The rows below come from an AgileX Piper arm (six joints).
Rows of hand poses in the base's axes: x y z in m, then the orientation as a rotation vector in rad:
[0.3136, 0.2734, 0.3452, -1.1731, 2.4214, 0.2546]
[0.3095, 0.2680, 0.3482, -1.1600, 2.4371, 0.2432]
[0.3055, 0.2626, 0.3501, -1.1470, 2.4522, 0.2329]
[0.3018, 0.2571, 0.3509, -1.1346, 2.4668, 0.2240]
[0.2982, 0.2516, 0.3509, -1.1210, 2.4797, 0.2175]
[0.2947, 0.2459, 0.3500, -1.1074, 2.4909, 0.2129]
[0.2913, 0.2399, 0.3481, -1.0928, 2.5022, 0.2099]
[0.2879, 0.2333, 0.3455, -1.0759, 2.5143, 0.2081]
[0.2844, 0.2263, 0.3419, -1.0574, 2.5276, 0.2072]
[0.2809, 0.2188, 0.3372, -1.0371, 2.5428, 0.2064]
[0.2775, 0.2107, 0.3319, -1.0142, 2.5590, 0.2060]
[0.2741, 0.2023, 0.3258, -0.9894, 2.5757, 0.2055]
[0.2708, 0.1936, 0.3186, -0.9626, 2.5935, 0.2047]
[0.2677, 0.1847, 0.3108, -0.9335, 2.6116, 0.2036]
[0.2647, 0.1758, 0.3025, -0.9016, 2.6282, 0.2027]
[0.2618, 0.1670, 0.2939, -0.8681, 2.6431, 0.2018]
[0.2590, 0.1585, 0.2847, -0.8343, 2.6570, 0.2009]
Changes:
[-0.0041, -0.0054, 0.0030, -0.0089, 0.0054, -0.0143]
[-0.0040, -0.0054, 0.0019, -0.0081, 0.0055, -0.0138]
[-0.0037, -0.0055, 0.0008, -0.0072, 0.0059, -0.0130]
[-0.0036, -0.0055, 0.0000, -0.0048, 0.0051, -0.0130]
[-0.0035, -0.0057, -0.0009, -0.0031, 0.0044, -0.0123]
[-0.0034, -0.0060, -0.0019, -0.0019, 0.0049, -0.0127]
[-0.0034, -0.0066, -0.0026, -0.0008, 0.0055, -0.0142]
[-0.0035, -0.0070, -0.0036, -0.0003, 0.0065, -0.0153]
[-0.0035, -0.0075, -0.0047, -0.0005, 0.0079, -0.0168]
[-0.0034, -0.0081, -0.0053, -0.0001, 0.0084, -0.0187]
[-0.0034, -0.0084, -0.0061, 0.0001, 0.0086, -0.0200]
[-0.0033, -0.0087, -0.0072, -0.0001, 0.0093, -0.0215]
[-0.0031, -0.0089, -0.0078, 0.0000, 0.0092, -0.0230]
[-0.0030, -0.0089, -0.0083, 0.0011, 0.0077, -0.0245]
[-0.0029, -0.0088, -0.0086, 0.0019, 0.0061, -0.0252]
[-0.0028, -0.0085, -0.0092, 0.0021, 0.0056, -0.0252]

